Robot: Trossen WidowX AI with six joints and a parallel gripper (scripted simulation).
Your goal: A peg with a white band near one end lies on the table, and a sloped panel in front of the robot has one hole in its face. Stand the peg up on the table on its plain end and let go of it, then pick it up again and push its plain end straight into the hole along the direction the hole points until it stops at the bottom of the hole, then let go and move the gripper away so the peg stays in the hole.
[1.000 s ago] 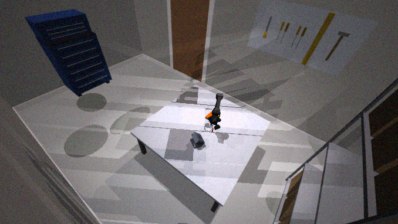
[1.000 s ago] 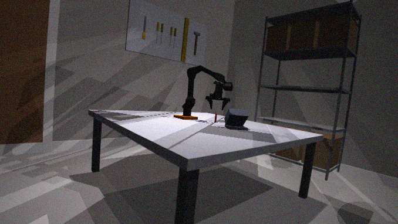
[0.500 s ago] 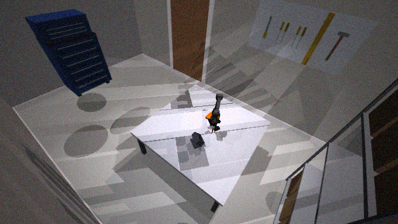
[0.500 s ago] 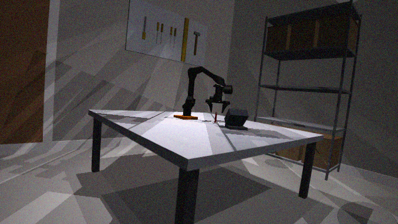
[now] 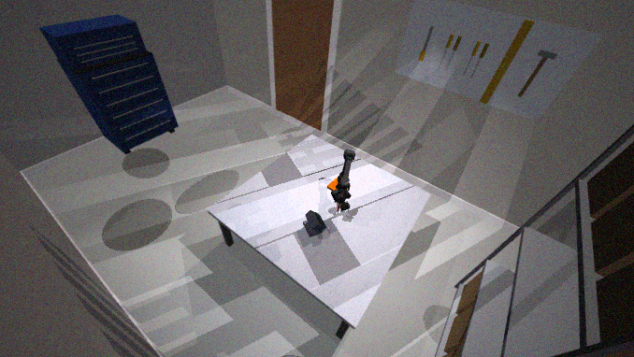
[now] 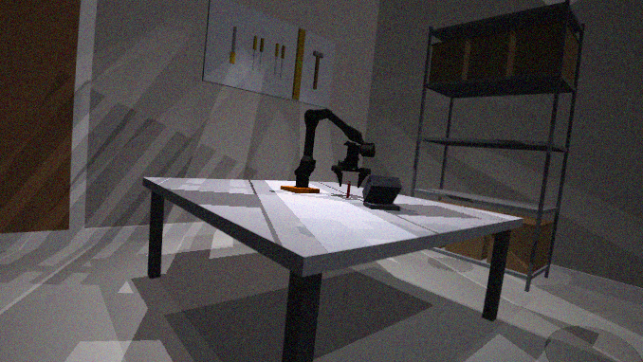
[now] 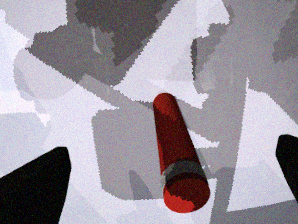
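Now: the red peg 10 mm above my gripper tip. The rest, counted from my gripper tip: sloped panel: 230 mm ahead, 70 mm to the right, 20 mm above.
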